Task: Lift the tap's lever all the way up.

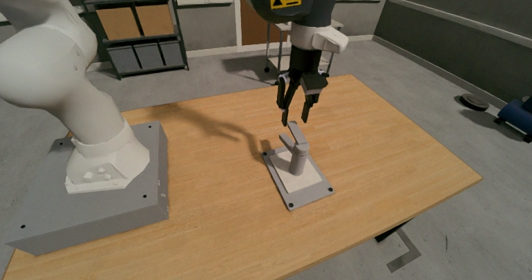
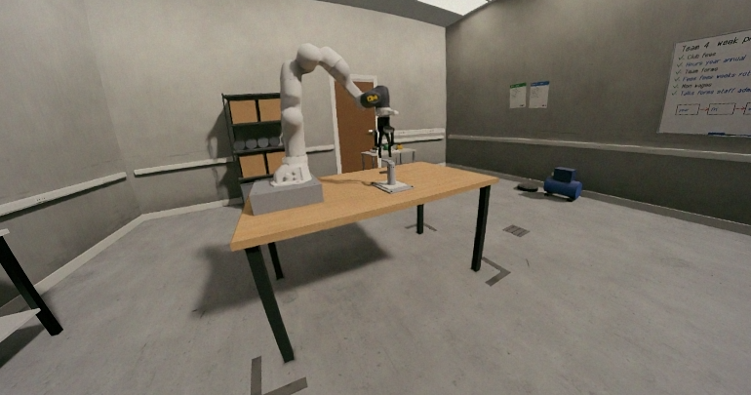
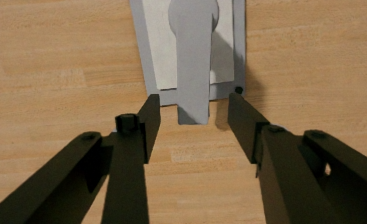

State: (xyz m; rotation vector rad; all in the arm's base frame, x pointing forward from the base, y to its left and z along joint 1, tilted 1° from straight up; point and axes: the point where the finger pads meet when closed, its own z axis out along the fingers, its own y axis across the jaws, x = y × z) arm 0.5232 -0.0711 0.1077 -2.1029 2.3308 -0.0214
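The lever is 30 mm to the right of my hand and 50 mm below it. Round my hand: tap (10 mm behind, 50 mm to the right, 90 mm below).
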